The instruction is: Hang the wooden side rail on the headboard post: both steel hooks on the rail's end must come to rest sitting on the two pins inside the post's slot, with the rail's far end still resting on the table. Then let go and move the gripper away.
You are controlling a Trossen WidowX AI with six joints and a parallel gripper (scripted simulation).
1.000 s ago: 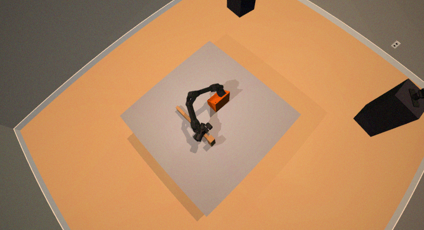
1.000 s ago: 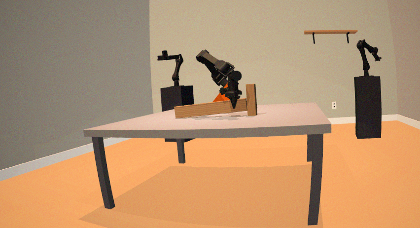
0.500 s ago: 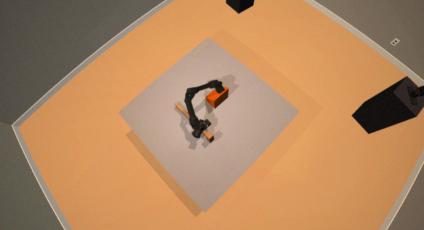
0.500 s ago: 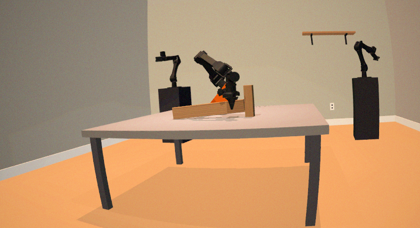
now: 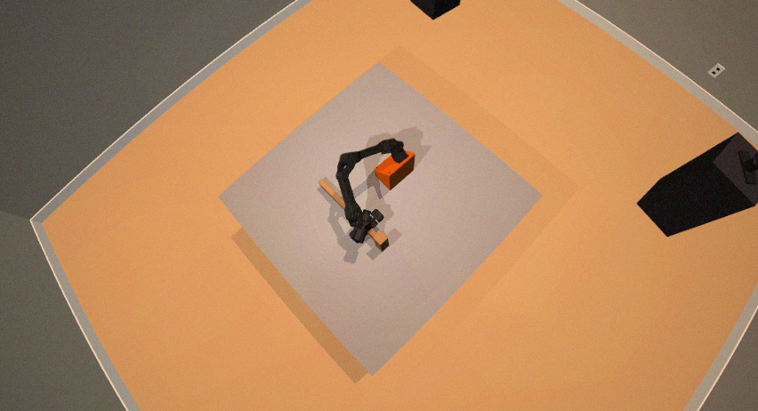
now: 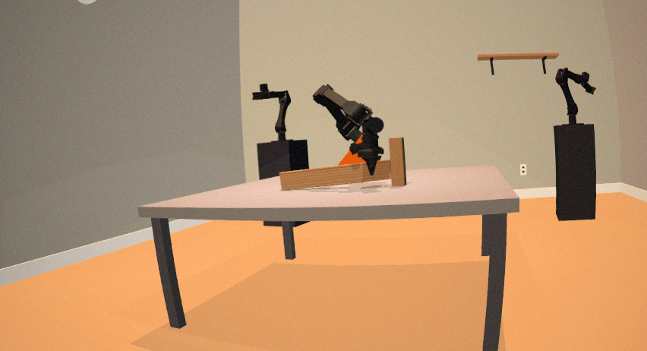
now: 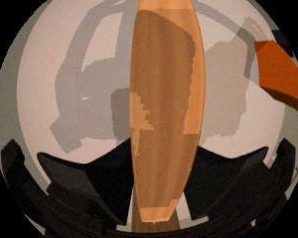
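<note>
Now: gripper tip 10 cm to the right of the headboard post, 4 cm below it and 1 cm past it.
</note>
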